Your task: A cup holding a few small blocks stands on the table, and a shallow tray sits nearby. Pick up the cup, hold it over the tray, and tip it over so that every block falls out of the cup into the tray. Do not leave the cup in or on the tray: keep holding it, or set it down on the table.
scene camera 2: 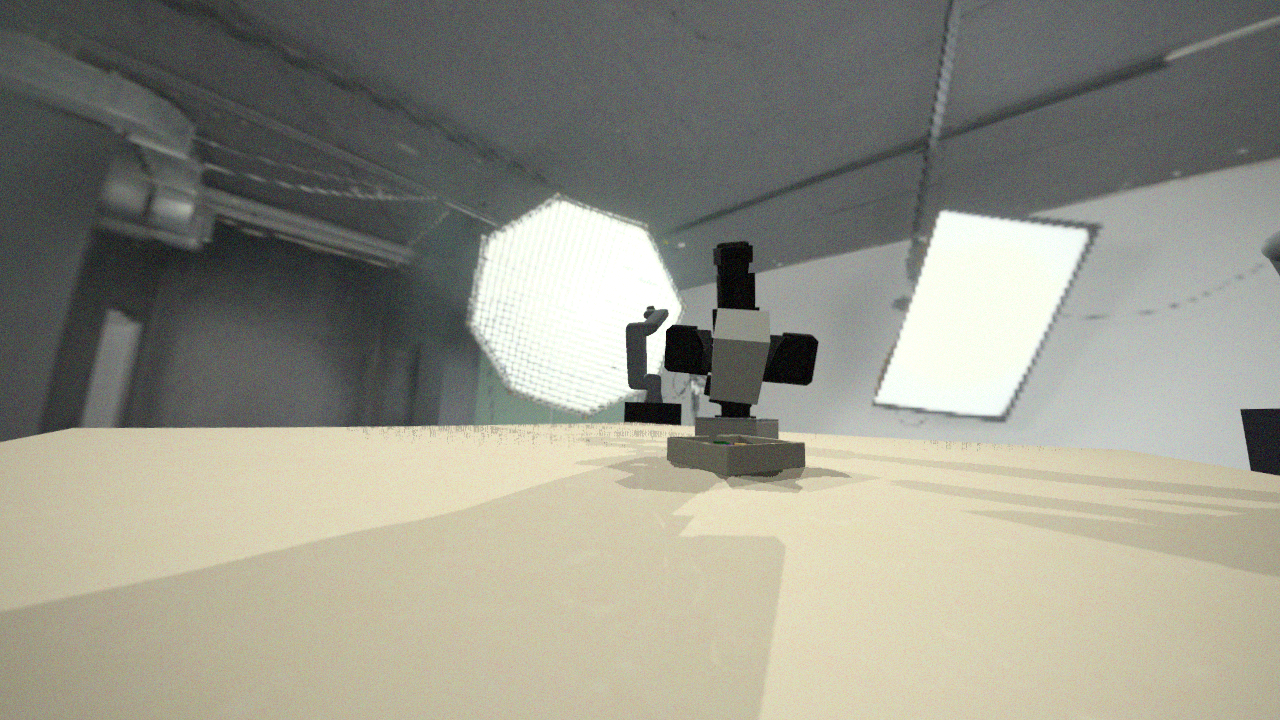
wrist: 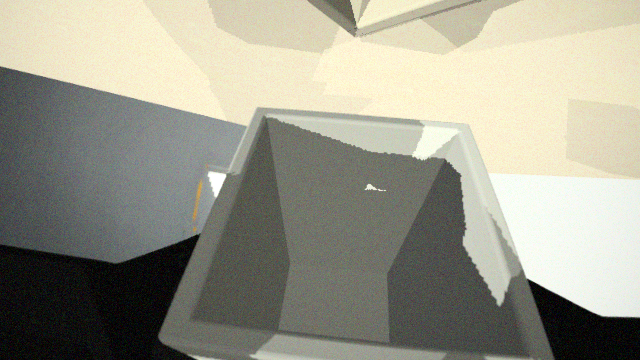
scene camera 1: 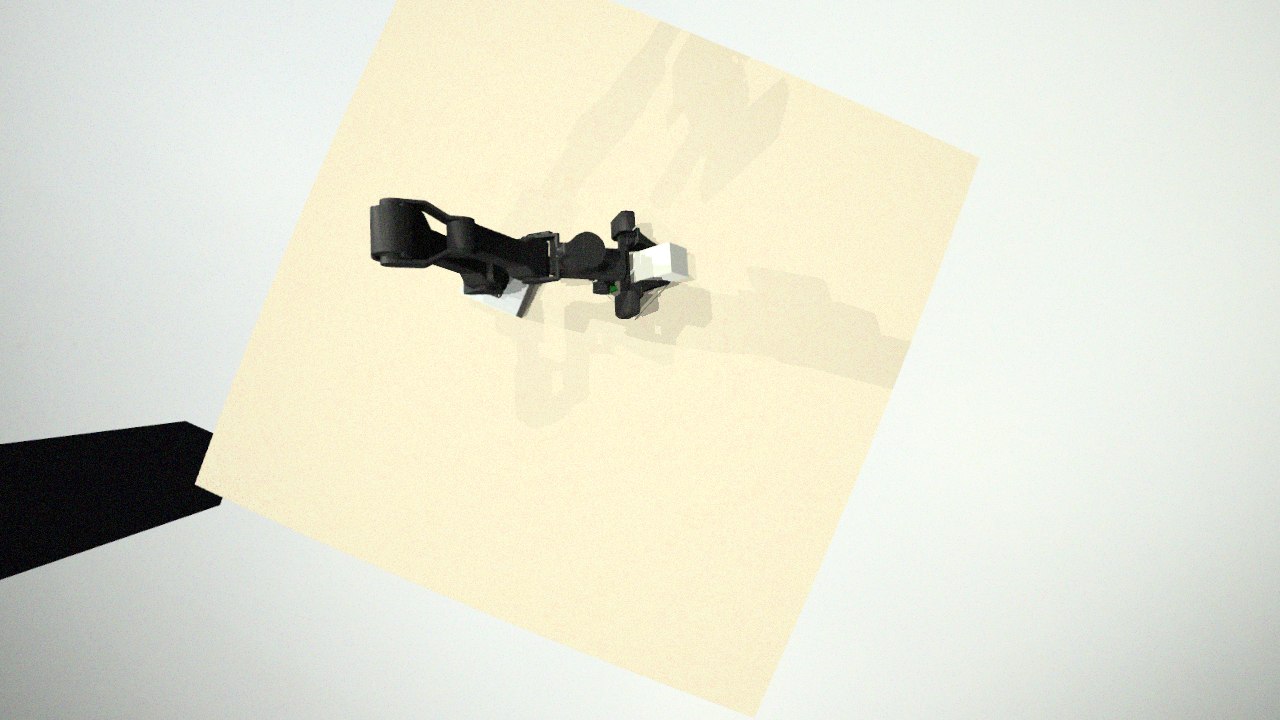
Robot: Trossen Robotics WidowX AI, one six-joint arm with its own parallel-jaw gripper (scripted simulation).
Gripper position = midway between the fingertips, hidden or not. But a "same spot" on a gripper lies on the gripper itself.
Scene:
My gripper shows in scene camera 2, in the wrist view (344, 225) and in scene camera 1. A white square cup shows in scene camera 2, in the wrist view (329, 228) and in scene camera 1. The same spot on the white square cup: (scene camera 2: 741, 342) is (scene camera 1: 687, 262). One and the same spot on my gripper: (scene camera 1: 640, 287) is (scene camera 2: 700, 330).

